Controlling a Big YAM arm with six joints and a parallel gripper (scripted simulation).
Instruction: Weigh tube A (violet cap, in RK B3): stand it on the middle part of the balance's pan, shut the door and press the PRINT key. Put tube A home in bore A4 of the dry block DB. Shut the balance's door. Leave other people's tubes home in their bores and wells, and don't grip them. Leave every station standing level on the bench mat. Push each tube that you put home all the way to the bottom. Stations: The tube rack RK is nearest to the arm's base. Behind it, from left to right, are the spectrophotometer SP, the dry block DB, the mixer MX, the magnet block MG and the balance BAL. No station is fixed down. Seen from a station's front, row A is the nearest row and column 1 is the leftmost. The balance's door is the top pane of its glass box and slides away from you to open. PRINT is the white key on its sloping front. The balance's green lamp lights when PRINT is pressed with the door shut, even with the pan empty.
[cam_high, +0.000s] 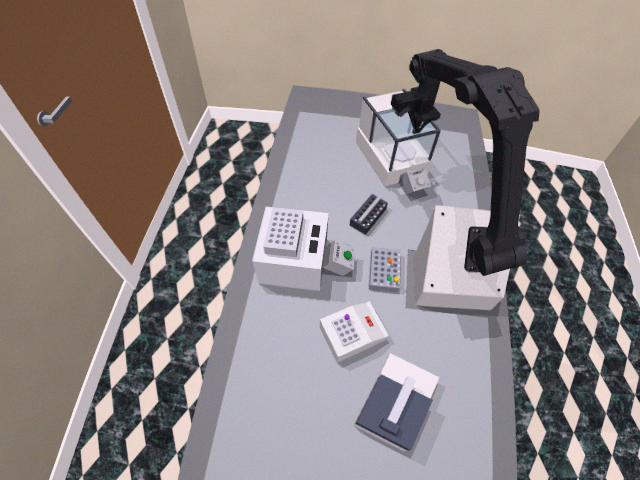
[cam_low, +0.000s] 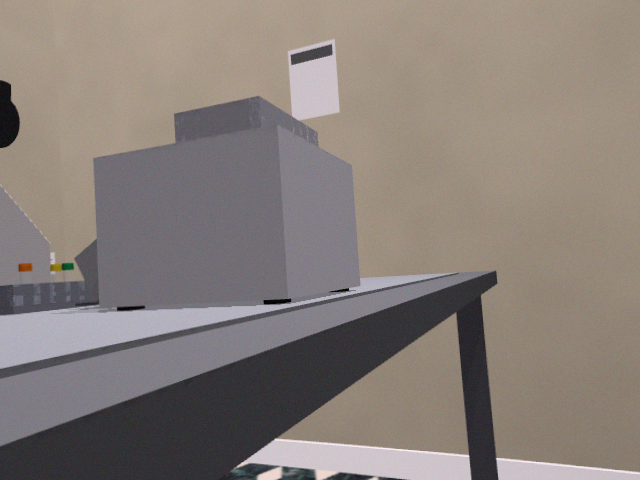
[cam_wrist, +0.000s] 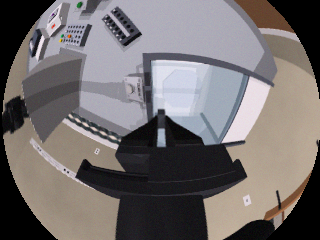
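Now: the balance door 1 cm ahead of my hand, 3 cm to the right of it and 1 cm below it. Also, from my hand: tube rack RK (9 cm ahead, 39 cm to the left, 20 cm below); black magnet block MG (13 cm ahead, 19 cm to the left, 20 cm below); white PRINT key (4 cm behind, 8 cm to the left, 15 cm below).
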